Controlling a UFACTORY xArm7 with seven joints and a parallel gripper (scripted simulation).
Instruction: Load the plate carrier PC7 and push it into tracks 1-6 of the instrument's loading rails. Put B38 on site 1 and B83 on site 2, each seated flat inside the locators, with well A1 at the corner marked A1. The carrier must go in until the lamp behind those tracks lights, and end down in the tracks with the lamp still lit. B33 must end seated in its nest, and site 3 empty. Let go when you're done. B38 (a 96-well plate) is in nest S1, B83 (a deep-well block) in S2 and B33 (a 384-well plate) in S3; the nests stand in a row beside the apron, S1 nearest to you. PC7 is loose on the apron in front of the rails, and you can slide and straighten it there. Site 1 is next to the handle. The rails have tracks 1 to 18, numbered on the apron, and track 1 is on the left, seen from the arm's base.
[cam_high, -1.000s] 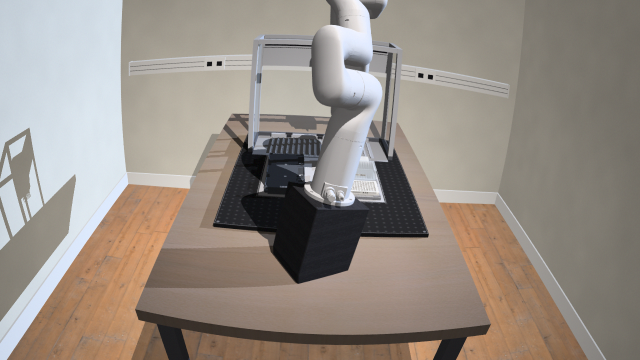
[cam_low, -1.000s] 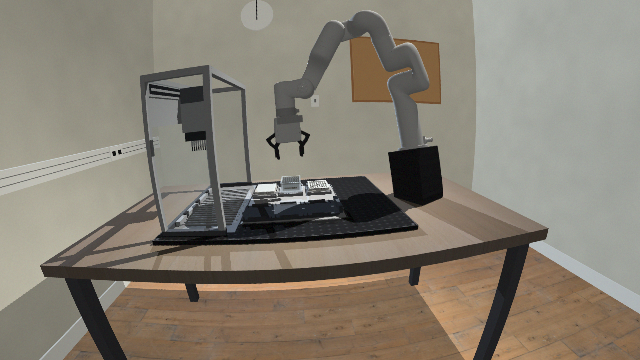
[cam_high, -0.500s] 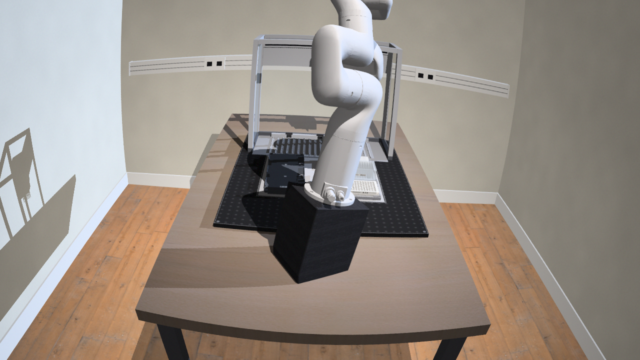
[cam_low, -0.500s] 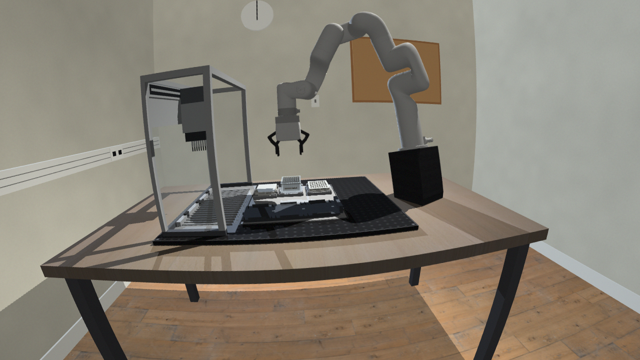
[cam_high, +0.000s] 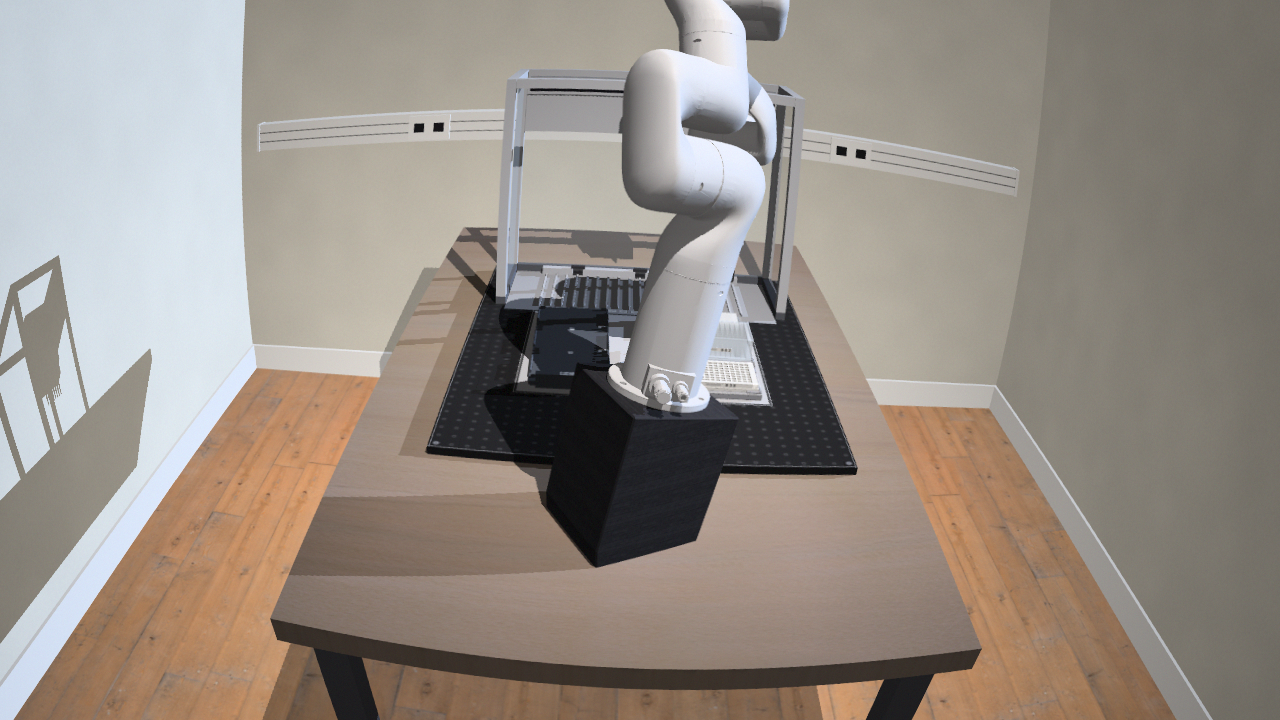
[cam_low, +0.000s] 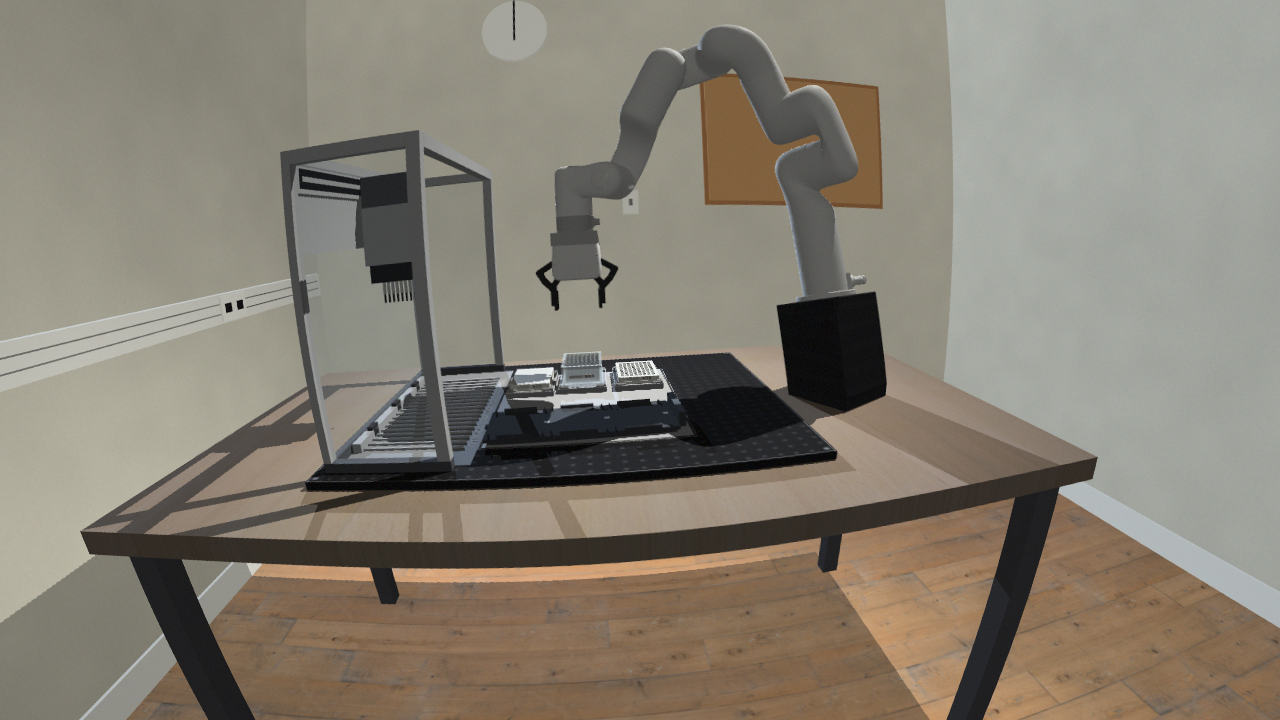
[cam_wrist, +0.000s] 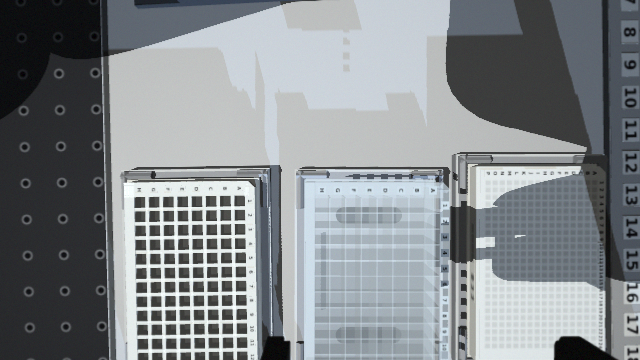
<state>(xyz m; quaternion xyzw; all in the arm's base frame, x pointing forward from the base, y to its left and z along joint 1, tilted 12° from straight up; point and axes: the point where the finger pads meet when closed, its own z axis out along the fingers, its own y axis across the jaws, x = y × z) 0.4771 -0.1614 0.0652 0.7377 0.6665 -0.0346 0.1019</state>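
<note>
The nest S2 lies 170 mm below my hand. Also, from my hand: 96-well plate B38 (150 mm below, 110 mm behind, 10 mm to the left); plate carrier PC7 (250 mm to the left, 160 mm below, 30 mm ahead); nest S1 (170 mm below, 110 mm behind, 10 mm to the left).
</note>
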